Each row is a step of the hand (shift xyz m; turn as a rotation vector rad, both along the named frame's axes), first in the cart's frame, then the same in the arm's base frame.
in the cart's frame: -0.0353 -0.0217 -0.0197 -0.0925 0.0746 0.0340
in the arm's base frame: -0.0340 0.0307 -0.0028 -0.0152 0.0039 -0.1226
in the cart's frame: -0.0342 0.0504 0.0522 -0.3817 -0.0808 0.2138
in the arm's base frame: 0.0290 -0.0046 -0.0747 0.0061 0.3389 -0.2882
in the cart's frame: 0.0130 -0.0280 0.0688 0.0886 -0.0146 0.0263
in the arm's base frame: 0.0669 0.0347 0.0006 0.0656 -0.0304 0.0594
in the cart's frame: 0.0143 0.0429 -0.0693 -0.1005 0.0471 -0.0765
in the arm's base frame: -0.0545 -0.0617 0.0087 -0.1157 -0.0029 -0.0690
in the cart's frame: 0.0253 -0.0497 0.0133 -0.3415 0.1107 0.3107
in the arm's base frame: 0.0243 0.0283 0.0435 0.1084 0.1966 -0.4184
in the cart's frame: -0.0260 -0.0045 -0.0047 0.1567 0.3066 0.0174
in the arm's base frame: -0.0165 0.0166 -0.0130 0.0870 -0.3201 -0.0940
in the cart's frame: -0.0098 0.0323 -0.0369 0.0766 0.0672 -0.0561
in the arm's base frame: -0.0374 -0.0304 -0.0131 -0.0133 -0.1114 0.0306
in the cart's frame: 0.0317 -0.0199 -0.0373 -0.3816 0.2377 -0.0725
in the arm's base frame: -0.0174 -0.0133 0.0481 -0.2487 0.0075 -0.3814
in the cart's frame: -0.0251 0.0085 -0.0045 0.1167 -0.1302 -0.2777
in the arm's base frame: -0.0160 0.0061 -0.0207 -0.1867 -0.0461 0.2659
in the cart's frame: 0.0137 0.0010 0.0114 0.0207 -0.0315 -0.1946
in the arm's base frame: 0.0166 -0.0051 0.0044 -0.1607 -0.0445 0.1072
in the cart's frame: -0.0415 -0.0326 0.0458 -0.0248 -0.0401 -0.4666
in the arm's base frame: 0.0207 0.0620 -0.0248 -0.4212 -0.0926 0.1843
